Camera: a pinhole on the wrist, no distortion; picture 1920 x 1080 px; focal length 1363.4 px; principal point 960.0 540.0 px. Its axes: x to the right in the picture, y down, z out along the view. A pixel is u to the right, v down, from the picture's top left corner.
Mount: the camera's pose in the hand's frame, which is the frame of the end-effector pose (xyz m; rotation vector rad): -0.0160 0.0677 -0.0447 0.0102 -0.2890 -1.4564
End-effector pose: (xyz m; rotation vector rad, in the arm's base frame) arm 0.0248 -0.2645 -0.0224 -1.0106 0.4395 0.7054
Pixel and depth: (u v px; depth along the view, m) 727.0 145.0 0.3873
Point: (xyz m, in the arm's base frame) -0.2479 -0.0092 0.1378
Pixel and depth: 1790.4 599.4 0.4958
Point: 0.0862 0.0996 0.3423
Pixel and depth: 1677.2 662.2 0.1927
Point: 0.0050 -0.1292 0.0718
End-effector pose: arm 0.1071 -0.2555 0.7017 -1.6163 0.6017 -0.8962
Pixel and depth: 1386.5 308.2 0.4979
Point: 0.3641 0.1522 0.6360
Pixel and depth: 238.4 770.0 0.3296
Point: 0.3094 -0.1469 0.3820
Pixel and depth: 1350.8 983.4 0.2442
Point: 0.2992 -0.1550 0.6417
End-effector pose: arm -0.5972 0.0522 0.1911 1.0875 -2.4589 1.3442
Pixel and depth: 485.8 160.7 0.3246
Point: -0.5618 0.0428 -0.1738
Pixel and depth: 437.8 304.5 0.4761
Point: -0.5739 -0.0146 -0.3300
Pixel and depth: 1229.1 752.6 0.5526
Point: -0.5036 -0.3163 -0.1778
